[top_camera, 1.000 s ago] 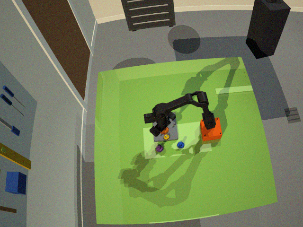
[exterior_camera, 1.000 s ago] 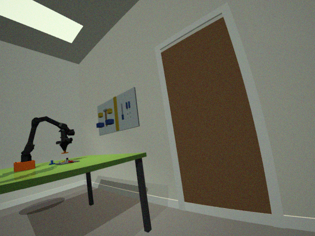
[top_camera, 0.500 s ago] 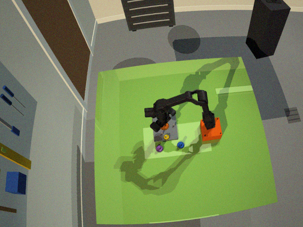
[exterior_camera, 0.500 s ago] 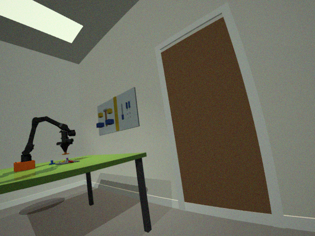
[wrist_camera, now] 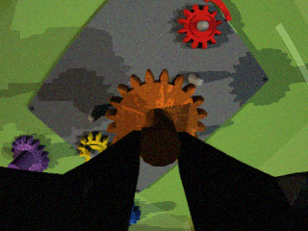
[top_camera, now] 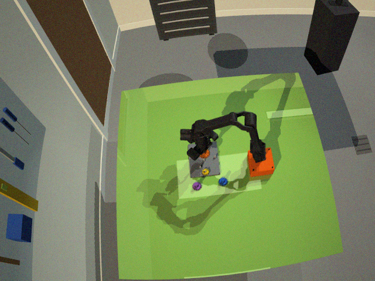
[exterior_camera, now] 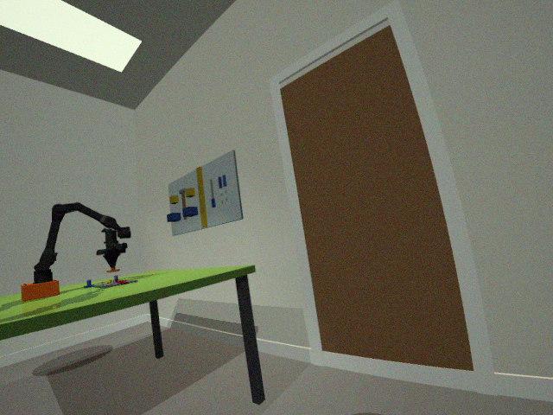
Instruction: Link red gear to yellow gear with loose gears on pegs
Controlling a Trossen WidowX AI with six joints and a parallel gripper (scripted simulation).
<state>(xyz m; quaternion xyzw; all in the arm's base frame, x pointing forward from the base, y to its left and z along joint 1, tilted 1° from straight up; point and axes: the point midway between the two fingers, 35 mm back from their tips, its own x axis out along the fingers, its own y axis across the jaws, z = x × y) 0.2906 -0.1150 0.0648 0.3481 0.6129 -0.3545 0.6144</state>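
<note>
Right now my gripper tip is 8 cm to the left of the red gear and 8 cm above it. Round my gripper tip: orange gear 1 cm below; then yellow gear 2 cm ahead, 8 cm to the left, 8 cm below; then board 1 cm ahead, 10 cm below.
</note>
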